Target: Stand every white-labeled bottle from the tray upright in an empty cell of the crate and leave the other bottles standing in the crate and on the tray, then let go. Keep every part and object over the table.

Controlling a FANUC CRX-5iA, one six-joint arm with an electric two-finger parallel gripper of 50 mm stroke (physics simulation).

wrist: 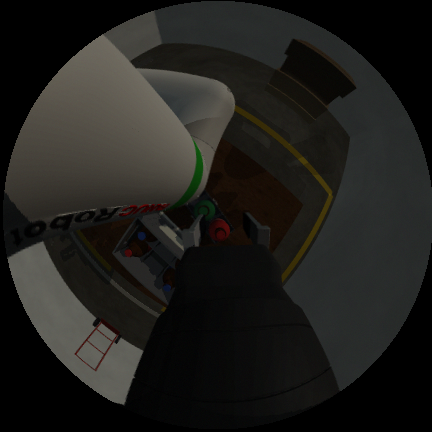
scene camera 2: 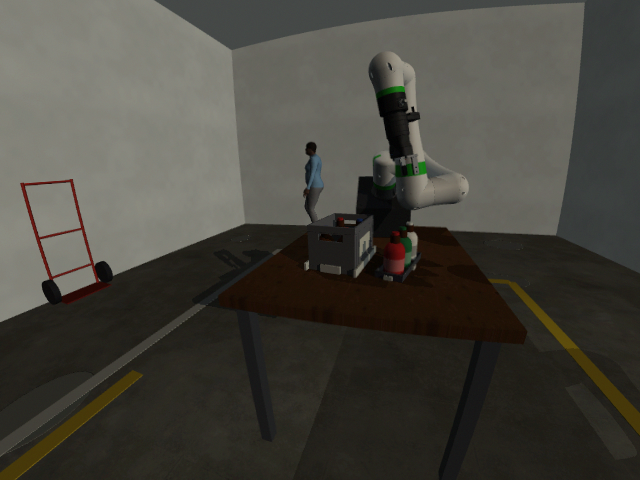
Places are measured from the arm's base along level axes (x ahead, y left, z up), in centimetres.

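Pixels of known places: gripper, fingertip midpoint: (wrist: 223, 220) (scene camera 2: 410, 174); arm's base, link origin: (scene camera 2: 384, 191).
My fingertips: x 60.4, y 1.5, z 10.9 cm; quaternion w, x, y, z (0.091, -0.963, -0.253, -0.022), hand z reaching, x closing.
Observation:
For each thing: its top centre in the pictures, then the offset to it from my fingertips. "spot": a spot on its surface instead. Level surfaces: height alone.
- white-labeled bottle, top centre: (scene camera 2: 409, 222) dx -12.3, dy +3.2, dz -19.2 cm
- tray, surface spot: (scene camera 2: 387, 277) spot: dx +8.6, dy -7.8, dz -34.0 cm
- green bottle, top centre: (wrist: 202, 210) (scene camera 2: 403, 227) dx -3.9, dy -1.0, dz -19.2 cm
- red bottle, top centre: (wrist: 220, 234) (scene camera 2: 395, 232) dx +3.8, dy -5.0, dz -19.2 cm
- grey crate, top centre: (wrist: 151, 265) (scene camera 2: 343, 219) dx -11.1, dy -23.7, dz -17.7 cm
- brown table, surface height: dz -35.2 cm
A white-labeled bottle (scene camera 2: 412, 242) with a white cap stands upright at the far end of the tray (scene camera 2: 387, 277). It does not show in the wrist view. A green bottle (scene camera 2: 406, 249) (wrist: 204, 210) stands in the middle of the tray, and a red bottle (scene camera 2: 394, 257) (wrist: 219, 230) at its near end. The grey crate (scene camera 2: 331, 252) (wrist: 123, 245) stands left of the tray in the scene view; it holds brown bottles with red and blue caps (wrist: 142, 235), and some cells are hidden. My gripper (scene camera 2: 408, 164) (wrist: 223, 220) is open and empty, high above the bottles and crate.
The brown table (scene camera 2: 361, 304) (wrist: 285, 200) bears the crate and tray. The tray stands close beside the crate. A person (scene camera 2: 313, 175) stands on the floor behind the table. A red hand truck (scene camera 2: 61, 235) (wrist: 87, 339) stands by the left wall.

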